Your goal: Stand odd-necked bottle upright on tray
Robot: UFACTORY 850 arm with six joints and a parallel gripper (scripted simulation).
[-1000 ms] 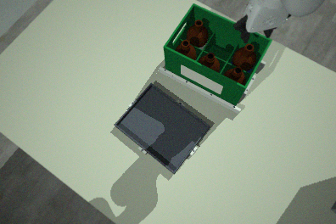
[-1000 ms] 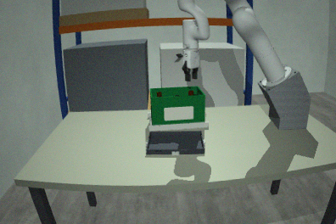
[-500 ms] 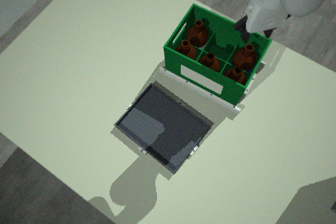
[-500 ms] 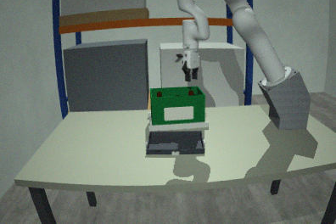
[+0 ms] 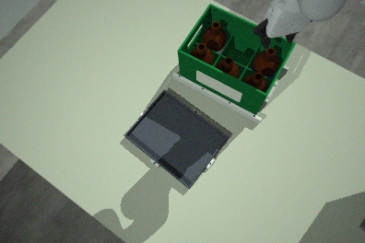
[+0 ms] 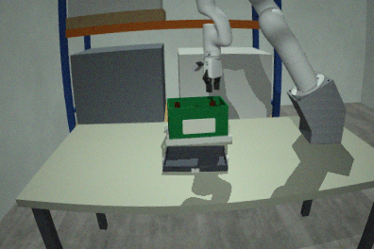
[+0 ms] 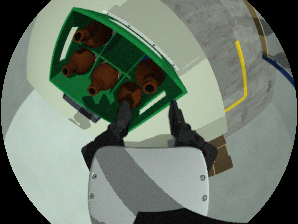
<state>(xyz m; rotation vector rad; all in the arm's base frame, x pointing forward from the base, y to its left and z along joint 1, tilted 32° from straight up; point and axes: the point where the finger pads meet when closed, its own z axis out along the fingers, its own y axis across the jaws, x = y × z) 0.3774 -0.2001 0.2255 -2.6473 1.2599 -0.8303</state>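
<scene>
My hand is 9 cm short of the green crate, 3 cm to the right of it and 15 cm above it. The rest, counted from my hand: dark grey tray: 17 cm ahead, 29 cm to the left, 22 cm below.
</scene>
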